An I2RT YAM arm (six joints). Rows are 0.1 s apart.
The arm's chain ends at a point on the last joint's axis. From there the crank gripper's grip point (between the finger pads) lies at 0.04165 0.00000 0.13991 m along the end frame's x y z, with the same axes.
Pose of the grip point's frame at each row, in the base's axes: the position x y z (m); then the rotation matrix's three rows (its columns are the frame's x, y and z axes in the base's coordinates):
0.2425 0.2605 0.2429; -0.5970 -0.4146 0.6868; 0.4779 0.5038 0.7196; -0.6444 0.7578 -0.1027
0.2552 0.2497 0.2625; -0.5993 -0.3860 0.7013; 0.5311 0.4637 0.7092; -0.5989 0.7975 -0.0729
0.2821 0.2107 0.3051; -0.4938 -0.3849 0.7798; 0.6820 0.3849 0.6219; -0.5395 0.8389 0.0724
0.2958 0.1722 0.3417; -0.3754 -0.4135 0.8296; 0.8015 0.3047 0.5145; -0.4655 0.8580 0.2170
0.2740 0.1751 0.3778; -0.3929 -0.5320 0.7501; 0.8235 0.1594 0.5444; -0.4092 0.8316 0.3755
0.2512 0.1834 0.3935; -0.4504 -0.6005 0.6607; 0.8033 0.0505 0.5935; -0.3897 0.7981 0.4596
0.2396 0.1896 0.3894; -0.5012 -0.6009 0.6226; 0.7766 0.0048 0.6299; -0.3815 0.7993 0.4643
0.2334 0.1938 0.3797; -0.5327 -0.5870 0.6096; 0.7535 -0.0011 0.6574; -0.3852 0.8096 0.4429
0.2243 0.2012 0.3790; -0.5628 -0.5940 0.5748; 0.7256 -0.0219 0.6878; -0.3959 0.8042 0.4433
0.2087 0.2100 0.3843; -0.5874 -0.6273 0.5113; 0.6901 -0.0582 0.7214; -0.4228 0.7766 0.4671
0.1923 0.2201 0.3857; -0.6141 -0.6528 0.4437; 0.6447 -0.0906 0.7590; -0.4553 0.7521 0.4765
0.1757 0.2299 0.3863; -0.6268 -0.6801 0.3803; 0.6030 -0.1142 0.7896; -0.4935 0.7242 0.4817
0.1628 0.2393 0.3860; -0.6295 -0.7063 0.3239; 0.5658 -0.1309 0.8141; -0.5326 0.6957 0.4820
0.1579 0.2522 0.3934; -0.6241 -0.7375 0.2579; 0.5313 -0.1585 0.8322; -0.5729 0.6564 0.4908
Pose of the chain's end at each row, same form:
0.1713 0.1399 0.2841; -0.5970 -0.4146 0.6868; 0.4779 0.5038 0.7196; -0.6444 0.7578 -0.1027
0.1820 0.1284 0.2976; -0.5993 -0.3860 0.7013; 0.5311 0.4637 0.7092; -0.5989 0.7975 -0.0729
0.1936 0.0953 0.3174; -0.4938 -0.3849 0.7798; 0.6820 0.3849 0.6219; -0.5395 0.8389 0.0724
0.1954 0.0668 0.3307; -0.3754 -0.4135 0.8296; 0.8015 0.3047 0.5145; -0.4655 0.8580 0.2170
0.1854 0.0646 0.3423; -0.3929 -0.5320 0.7501; 0.8235 0.1594 0.5444; -0.4092 0.8316 0.3755
0.1775 0.0669 0.3454; -0.4504 -0.6005 0.6607; 0.8033 0.0505 0.5935; -0.3897 0.7981 0.4596
0.1734 0.0691 0.3403; -0.5012 -0.6009 0.6226; 0.7766 0.0048 0.6299; -0.3815 0.7993 0.4643
0.1703 0.0704 0.3338; -0.5327 -0.5870 0.6096; 0.7535 -0.0011 0.6574; -0.3852 0.8096 0.4429
0.1673 0.0747 0.3335; -0.5628 -0.5940 0.5748; 0.7256 -0.0219 0.6878; -0.3959 0.8042 0.4433
0.1616 0.0803 0.3366; -0.5874 -0.6273 0.5113; 0.6901 -0.0582 0.7214; -0.4228 0.7766 0.4671
0.1558 0.0871 0.3380; -0.6141 -0.6528 0.4437; 0.6447 -0.0906 0.7590; -0.4553 0.7521 0.4765
0.1486 0.0943 0.3395; -0.6268 -0.6801 0.3803; 0.6030 -0.1142 0.7896; -0.4935 0.7242 0.4817
0.1437 0.1018 0.3407; -0.6295 -0.7063 0.3239; 0.5658 -0.1309 0.8141; -0.5326 0.6957 0.4820
0.1478 0.1136 0.3486; -0.6241 -0.7375 0.2579; 0.5313 -0.1585 0.8322; -0.5729 0.6564 0.4908

